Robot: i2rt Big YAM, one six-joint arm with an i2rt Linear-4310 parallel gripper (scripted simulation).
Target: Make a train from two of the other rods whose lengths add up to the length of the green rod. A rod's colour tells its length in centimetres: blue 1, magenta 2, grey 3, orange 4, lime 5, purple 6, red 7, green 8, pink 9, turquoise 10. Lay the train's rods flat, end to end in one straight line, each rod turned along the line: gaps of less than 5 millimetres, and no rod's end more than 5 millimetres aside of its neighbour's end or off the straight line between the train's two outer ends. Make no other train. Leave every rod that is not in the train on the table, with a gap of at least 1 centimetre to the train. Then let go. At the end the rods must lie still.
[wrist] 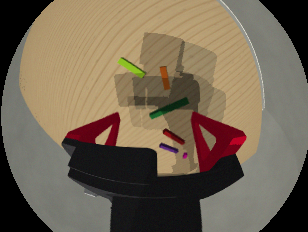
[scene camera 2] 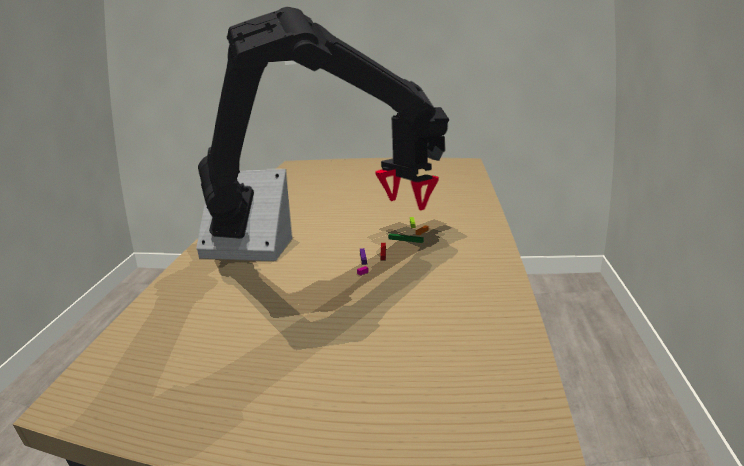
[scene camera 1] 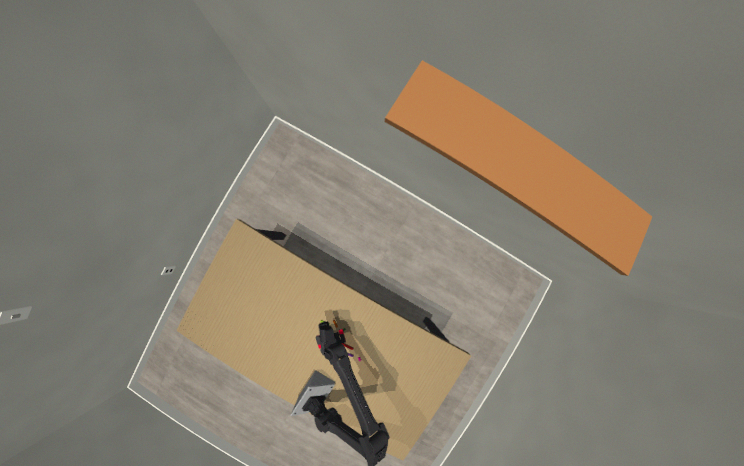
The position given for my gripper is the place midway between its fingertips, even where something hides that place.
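My gripper [scene camera 2: 407, 205] is here in the scene, and the wrist view shows me that same gripper [wrist: 155, 115] too.
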